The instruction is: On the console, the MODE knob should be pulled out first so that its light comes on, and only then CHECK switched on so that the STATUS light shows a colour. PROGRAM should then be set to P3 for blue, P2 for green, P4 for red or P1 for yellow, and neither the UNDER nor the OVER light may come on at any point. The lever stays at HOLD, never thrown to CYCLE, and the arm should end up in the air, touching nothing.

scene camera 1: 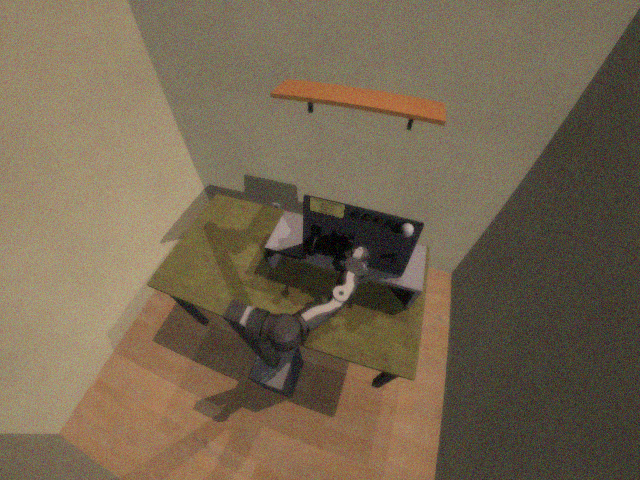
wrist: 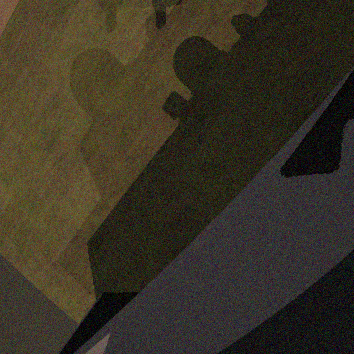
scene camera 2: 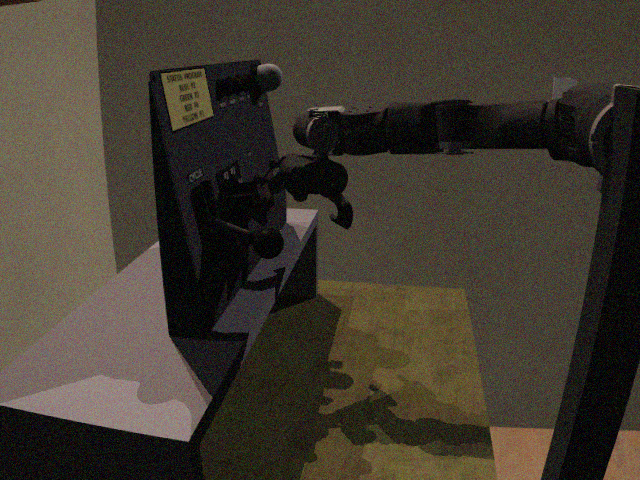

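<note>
The dark console panel [scene camera 1: 382, 240] [scene camera 2: 232, 139] stands upright, with a yellow card [scene camera 1: 326, 207] [scene camera 2: 187, 98] at its upper left. A pale ball [scene camera 1: 407, 229] [scene camera 2: 268, 78] stands out at its upper right and shows no colour. The lever [scene camera 2: 267, 243] sticks outward below the CYCLE label [scene camera 2: 195, 175]. My gripper [scene camera 1: 356, 264] [scene camera 2: 306, 207] is open in front of the panel's middle, one finger towards the controls, the other curving down. Whether it touches a control cannot be told. MODE, CHECK and PROGRAM are dark or hidden behind the hand, so their settings cannot be read. No lit lamp can be made out.
The console stands on a pale raised base [scene camera 1: 285, 232] [scene camera 2: 98, 335] on the green-brown table [scene camera 1: 188, 258] [scene camera 2: 408, 320] [wrist: 40, 150]. A grey surface [wrist: 225, 265] crosses the wrist view. An orange shelf [scene camera 1: 356, 98] is on the wall above the console.
</note>
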